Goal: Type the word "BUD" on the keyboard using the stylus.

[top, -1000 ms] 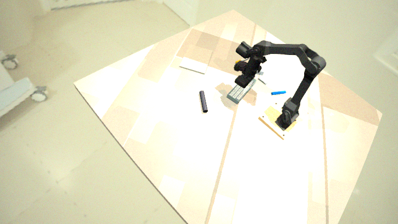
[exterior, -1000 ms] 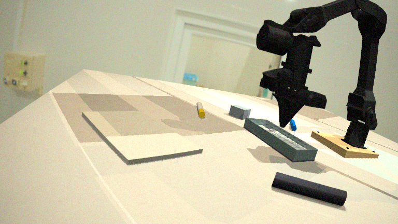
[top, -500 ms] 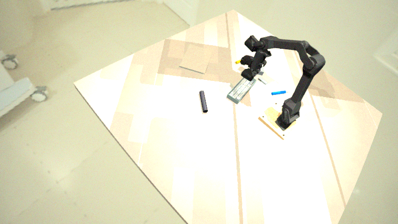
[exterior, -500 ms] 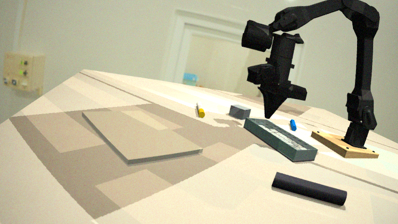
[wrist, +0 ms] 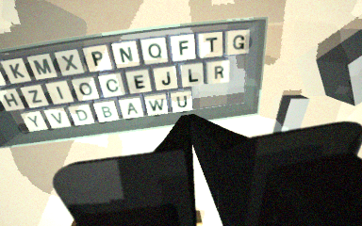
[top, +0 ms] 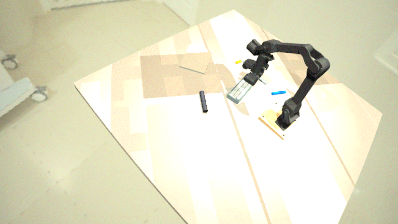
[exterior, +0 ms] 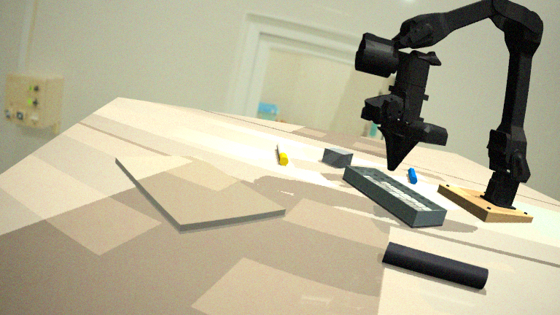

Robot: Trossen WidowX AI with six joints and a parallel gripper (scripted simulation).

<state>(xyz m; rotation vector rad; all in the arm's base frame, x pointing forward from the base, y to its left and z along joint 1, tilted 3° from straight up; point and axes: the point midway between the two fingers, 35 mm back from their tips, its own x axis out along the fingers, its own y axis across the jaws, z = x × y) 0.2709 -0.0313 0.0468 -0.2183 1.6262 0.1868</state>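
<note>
Right now my gripper tip is 10 mm short of the grey-green keyboard, 50 mm to the right of it and 20 mm above it. Round my gripper tip: yellow-capped marker (180 mm ahead, 120 mm to the right, 30 mm below); then blue stylus (140 mm behind, 150 mm to the right, 30 mm below); then small grey block (60 mm ahead, 150 mm to the right, 30 mm below).
</note>
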